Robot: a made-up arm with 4 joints.
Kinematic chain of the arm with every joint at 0, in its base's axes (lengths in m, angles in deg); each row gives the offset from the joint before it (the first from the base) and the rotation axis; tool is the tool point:
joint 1: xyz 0 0 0.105 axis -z
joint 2: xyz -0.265 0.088 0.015 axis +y
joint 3: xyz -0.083 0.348 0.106 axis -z
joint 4: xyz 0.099 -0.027 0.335 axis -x
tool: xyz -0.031 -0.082 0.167
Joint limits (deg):
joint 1: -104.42..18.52
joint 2: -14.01..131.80
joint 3: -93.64..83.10
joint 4: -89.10..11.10
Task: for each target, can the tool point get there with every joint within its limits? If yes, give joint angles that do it. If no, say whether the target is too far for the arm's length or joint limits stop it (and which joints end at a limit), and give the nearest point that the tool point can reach.
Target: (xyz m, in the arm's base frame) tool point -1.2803 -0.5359 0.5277
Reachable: no: too far | nearest point -0.6824 -0.2856 0.5272 | short by 0.648 m
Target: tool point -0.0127 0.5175 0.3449
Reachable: yes | joints -28.28 53.63 -77.48 -33.45
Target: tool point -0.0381 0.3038 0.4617
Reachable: yes | joints -43.04 61.75 23.52 -26.72
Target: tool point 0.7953 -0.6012 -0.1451
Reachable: no: joint limits stop it (at a limit: joint 1) | nearest point 0.3855 0.1615 -0.0069 | short by 0.877 m
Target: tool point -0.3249 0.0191 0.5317
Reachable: yes | joints -81.83 16.71 -42.05 -57.17
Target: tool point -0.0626 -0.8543 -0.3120
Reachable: no: joint limits stop it (at a limit: joint 1, joint 2, joint 3, joint 4) | nearest point -0.1815 -0.6798 0.4058 | short by 0.748 m
